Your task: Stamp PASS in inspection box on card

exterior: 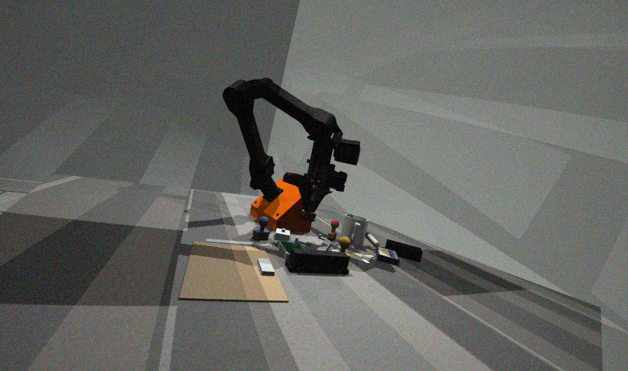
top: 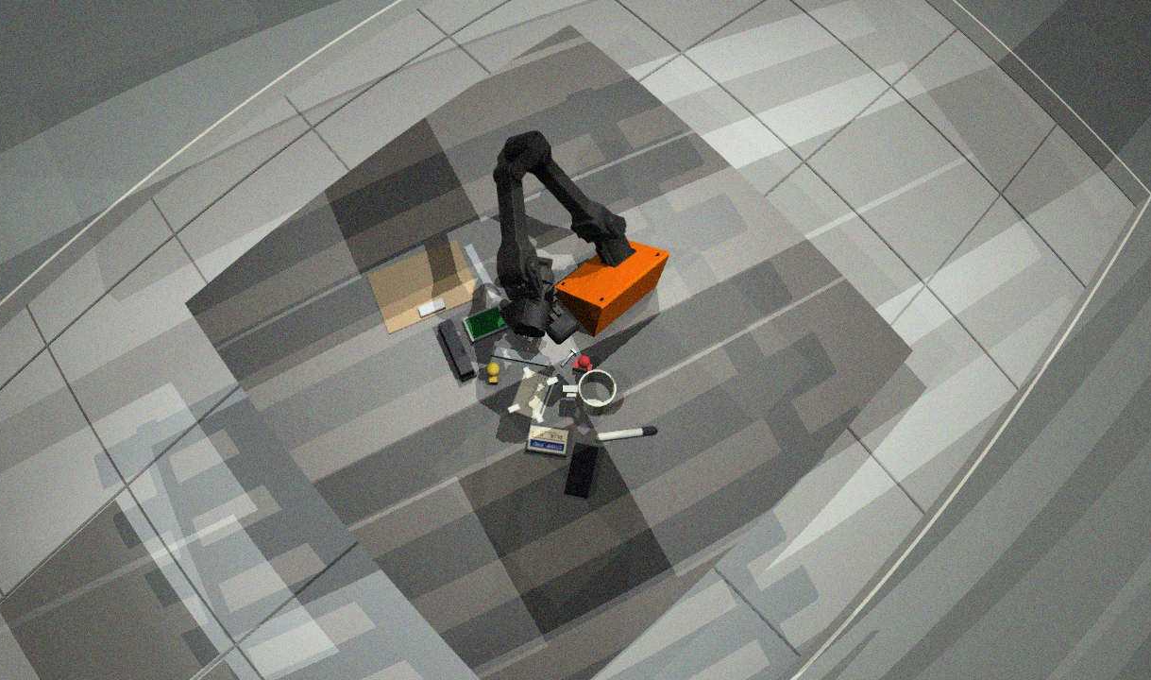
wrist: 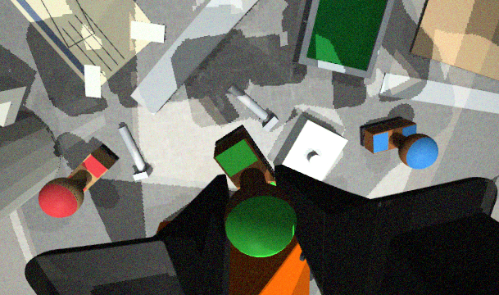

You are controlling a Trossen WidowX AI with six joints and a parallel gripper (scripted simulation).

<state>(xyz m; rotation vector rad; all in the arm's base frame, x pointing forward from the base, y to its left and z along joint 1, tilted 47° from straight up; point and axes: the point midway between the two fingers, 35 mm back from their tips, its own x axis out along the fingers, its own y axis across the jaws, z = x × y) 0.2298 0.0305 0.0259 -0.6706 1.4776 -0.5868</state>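
My gripper tip is 80 mm short of the green ink pad, 90 mm to the left of it and 90 mm above it. Round my gripper tip: blue-knobbed stamp (20 mm behind, 130 mm to the right, 70 mm below); then red stamp (20 mm behind, 130 mm to the left, 70 mm below); then green-knobbed stamp (right at my gripper tip).
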